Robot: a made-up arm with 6 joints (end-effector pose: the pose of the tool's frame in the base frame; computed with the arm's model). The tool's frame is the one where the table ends.
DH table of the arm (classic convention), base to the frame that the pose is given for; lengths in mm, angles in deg. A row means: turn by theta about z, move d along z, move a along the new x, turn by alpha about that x. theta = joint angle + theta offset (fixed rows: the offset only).
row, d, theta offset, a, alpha
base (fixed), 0, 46.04, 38.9, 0
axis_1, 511, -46.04, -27, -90
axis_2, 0, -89.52, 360, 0
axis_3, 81, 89.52, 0, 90
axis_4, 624, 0, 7, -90
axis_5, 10, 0, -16, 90
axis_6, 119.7, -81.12, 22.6, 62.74
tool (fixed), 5.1, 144.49, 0, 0
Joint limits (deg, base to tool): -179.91..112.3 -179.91..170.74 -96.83..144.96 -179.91..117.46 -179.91..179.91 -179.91..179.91
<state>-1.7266 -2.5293 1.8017 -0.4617 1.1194 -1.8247</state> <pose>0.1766 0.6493 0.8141 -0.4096 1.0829 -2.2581</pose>
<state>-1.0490 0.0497 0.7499 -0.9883 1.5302 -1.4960</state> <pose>0.2722 -0.4390 1.2802 0.5221 2.1938 -0.7875</pose>
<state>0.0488 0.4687 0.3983 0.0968 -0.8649 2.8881</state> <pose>0.6290 0.1615 1.3534 -1.1387 0.6654 -1.8759</pose>
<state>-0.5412 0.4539 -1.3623 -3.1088 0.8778 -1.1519</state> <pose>-0.3533 0.3463 1.2220 1.5541 0.4182 -2.4120</pose>
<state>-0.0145 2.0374 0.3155 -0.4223 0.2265 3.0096</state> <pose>0.8264 0.1179 -0.2033 2.3751 -0.9538 -0.4073</pose>
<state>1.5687 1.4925 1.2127 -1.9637 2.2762 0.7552</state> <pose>0.0373 0.6318 0.0609 -1.2292 0.3864 -0.1796</pose>
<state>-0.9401 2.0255 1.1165 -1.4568 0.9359 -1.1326</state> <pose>0.1934 -0.2024 -0.3762 0.1445 -2.5306 -0.9523</pose>
